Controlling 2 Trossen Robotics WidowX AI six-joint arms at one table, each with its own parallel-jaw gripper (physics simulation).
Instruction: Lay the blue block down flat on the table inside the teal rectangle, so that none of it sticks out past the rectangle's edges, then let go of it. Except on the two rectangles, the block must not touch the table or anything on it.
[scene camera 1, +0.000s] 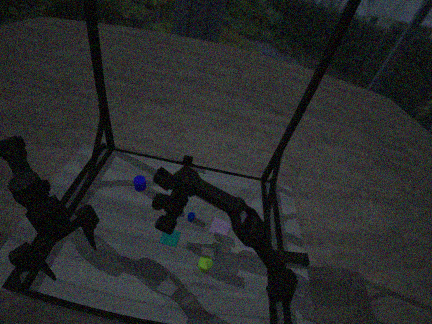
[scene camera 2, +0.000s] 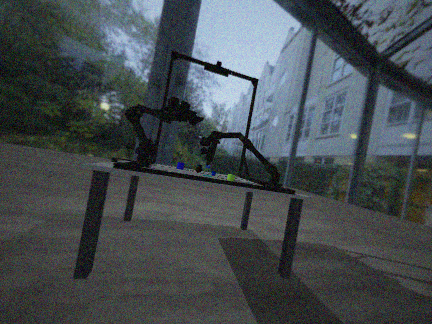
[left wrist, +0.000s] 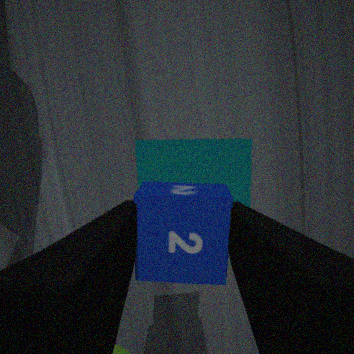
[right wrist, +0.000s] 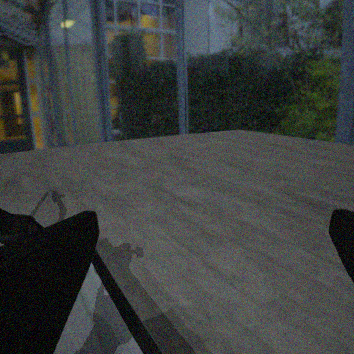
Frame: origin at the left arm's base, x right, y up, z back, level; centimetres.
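Seen in the pictures: left gripper, fingertip midpoint: (scene camera 2: 206, 166) (left wrist: 181, 212); right gripper, fingertip midpoint: (scene camera 1: 75, 264) (scene camera 2: 200, 116) (right wrist: 214, 222); left arm's base, origin of the base link: (scene camera 1: 277, 292) (scene camera 2: 273, 185); right arm's base, origin of the base link: (scene camera 2: 141, 163).
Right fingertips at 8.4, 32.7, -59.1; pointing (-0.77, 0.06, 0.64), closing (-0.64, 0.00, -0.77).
Pixels of each thing's top centre, then the offset from my right fingertips to it, as dx, dy, dz. "pt": a spot on its surface instead.
- blue block, middle of its top: (left wrist: 172, 246) (scene camera 2: 208, 164) +21.2, -26.7, +21.2
- teal rectangle, surface spot: (left wrist: 194, 159) (scene camera 1: 165, 235) pt +21.0, -34.5, +19.5
- pink rectangle, surface spot: (scene camera 1: 220, 226) pt +22.8, -34.5, +43.5
- small blue cylinder, middle of its top: (scene camera 1: 191, 215) (scene camera 2: 213, 171) +27.9, -31.5, +31.0
- larger blue cylinder, middle of its top: (scene camera 1: 139, 179) (scene camera 2: 181, 162) +46.1, -29.2, +8.8
- lime object, middle of its top: (scene camera 1: 206, 262) (scene camera 2: 231, 174) +6.9, -30.2, +33.5
- dark round object, middle of its top: (scene camera 2: 199, 166) +35.2, -29.6, +20.7
The blue block (left wrist: 182, 240) (scene camera 2: 208, 167) is held in my left gripper (left wrist: 181, 212) (scene camera 1: 165, 231) (scene camera 2: 209, 161), which is shut on it and points down. The block hangs above the table, its exact height hard to judge. The teal rectangle (left wrist: 194, 159) (scene camera 1: 170, 239) lies flat on the table. In the left wrist view the block covers its lower part, and the teal shows beyond the block's upper edge and at its right. In scene camera 1 the block is hidden by the gripper. My right gripper (scene camera 1: 74, 263) (right wrist: 214, 222) (scene camera 2: 201, 120) is open and empty, high at the picture's left.
A pink rectangle (scene camera 1: 220, 226) lies right of the teal one. A small blue cylinder (scene camera 1: 191, 216) (scene camera 2: 213, 173), a larger blue cylinder (scene camera 1: 140, 183) (scene camera 2: 180, 165), a lime object (scene camera 1: 205, 264) (scene camera 2: 230, 177) and a dark round object (scene camera 2: 199, 168) stand around. A black frame (scene camera 1: 101, 82) rises over the table.
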